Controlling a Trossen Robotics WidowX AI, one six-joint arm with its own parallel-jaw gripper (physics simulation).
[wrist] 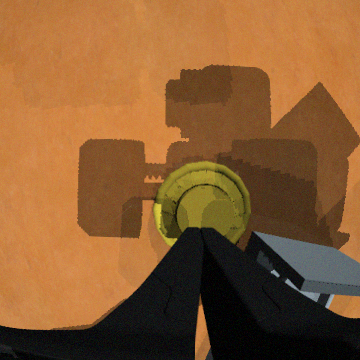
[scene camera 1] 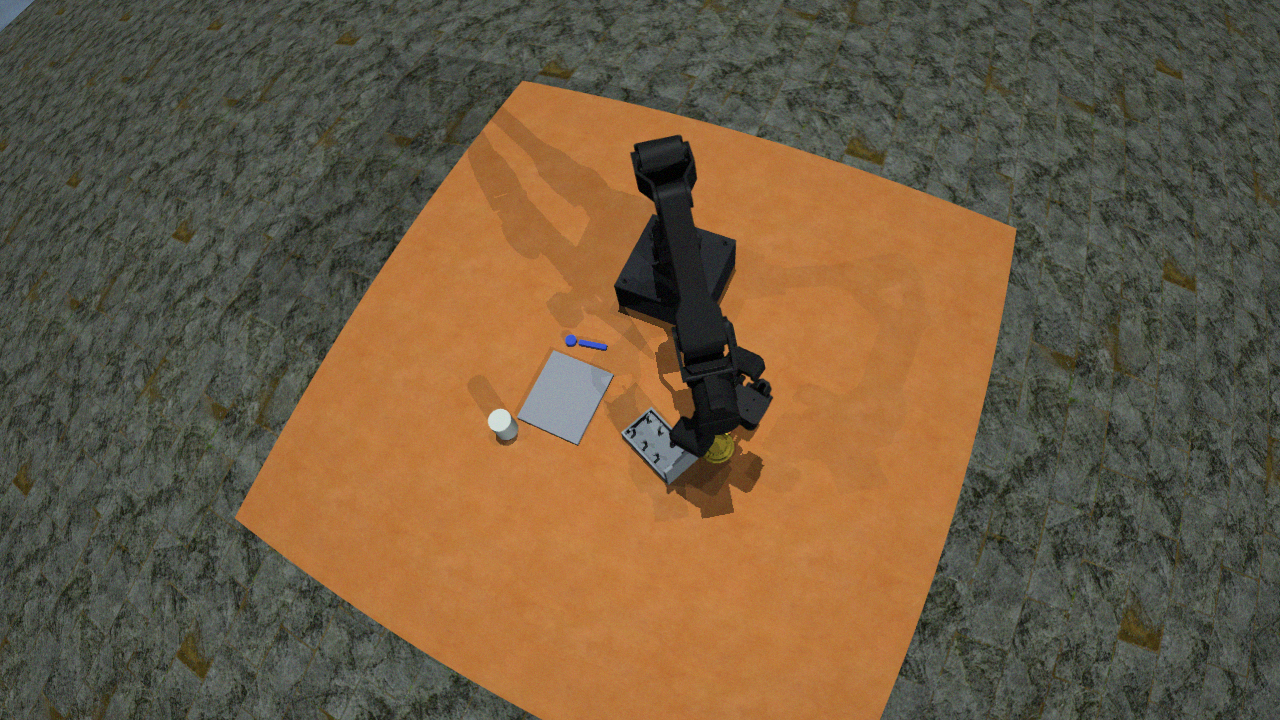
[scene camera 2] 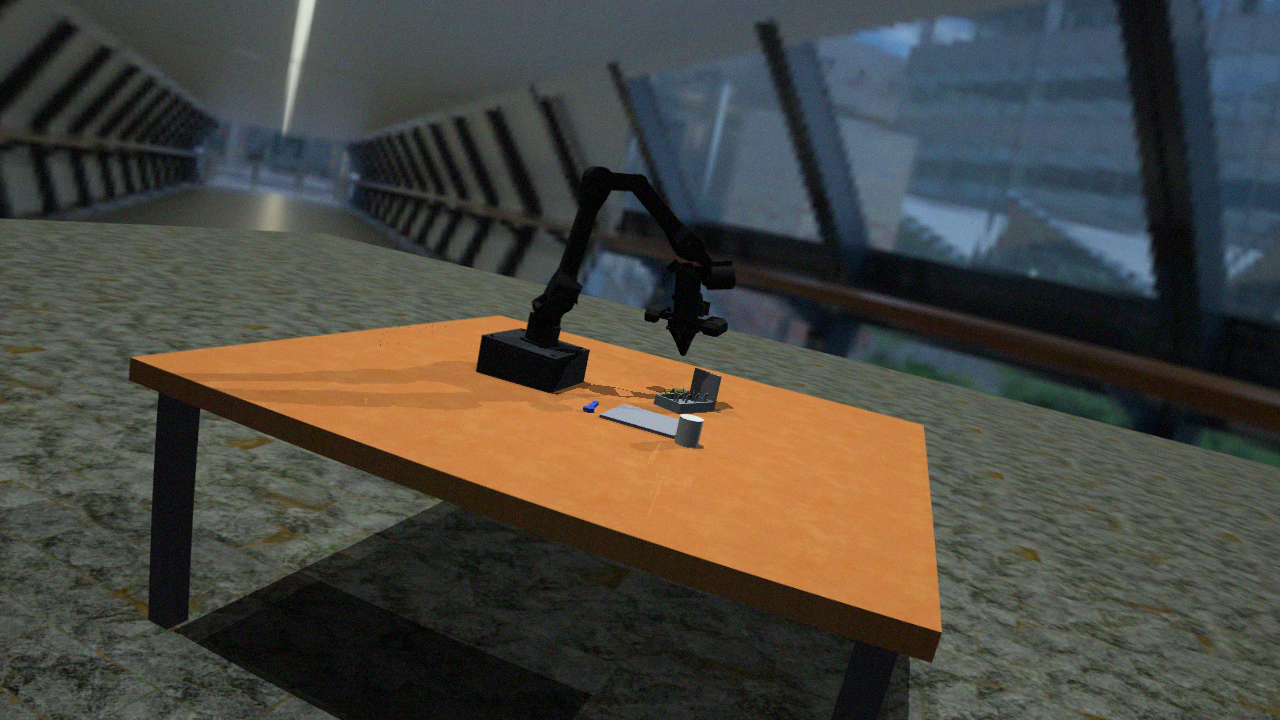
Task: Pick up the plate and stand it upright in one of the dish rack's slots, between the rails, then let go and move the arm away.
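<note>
The yellow round plate (scene camera 1: 718, 449) (wrist: 205, 200) lies flat on the table, beside the dish rack's tall end panel. In scene camera 2 a little yellow (scene camera 2: 674, 391) shows behind the rack's pegs. The grey dish rack (scene camera 2: 687, 408) has rows of dark pegs and the upright panel (scene camera 2: 705, 385) (wrist: 315, 262) at one end; no plate shows standing in the part of it that is visible. My gripper (scene camera 2: 683, 351) (wrist: 197, 239) is shut and empty, pointing down above the plate, with its tips apart from it. In scene camera 1 the arm hides the fingertips and part of the plate.
A flat grey board (scene camera 1: 565, 396) (scene camera 2: 640, 419) lies beyond the rack from the plate. A white cylinder (scene camera 1: 503, 424) (scene camera 2: 688, 430) stands by the board's far side. A small blue utensil (scene camera 1: 591, 344) (scene camera 2: 590, 406) lies between the board and the black arm base (scene camera 1: 644, 286) (scene camera 2: 532, 360).
</note>
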